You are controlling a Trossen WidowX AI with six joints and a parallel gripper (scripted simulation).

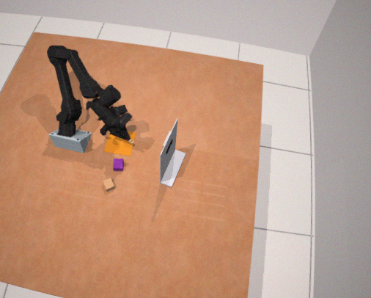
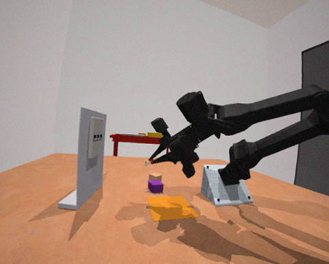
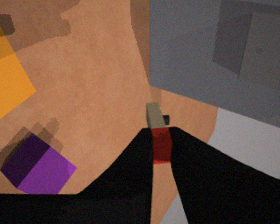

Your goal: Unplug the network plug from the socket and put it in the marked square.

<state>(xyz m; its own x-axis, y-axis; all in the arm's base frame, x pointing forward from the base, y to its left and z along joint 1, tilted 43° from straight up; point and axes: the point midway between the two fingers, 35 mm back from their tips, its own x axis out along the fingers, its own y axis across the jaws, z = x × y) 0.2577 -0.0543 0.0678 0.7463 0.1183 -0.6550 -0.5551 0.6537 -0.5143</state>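
The orange marked square lies 60 mm behind my gripper tip, 50 mm to the left of it and 120 mm below it. Also, from my gripper tip: network plug: right at my gripper tip; then upright grey panel: 180 mm ahead, 30 mm to the right, 10 mm below.
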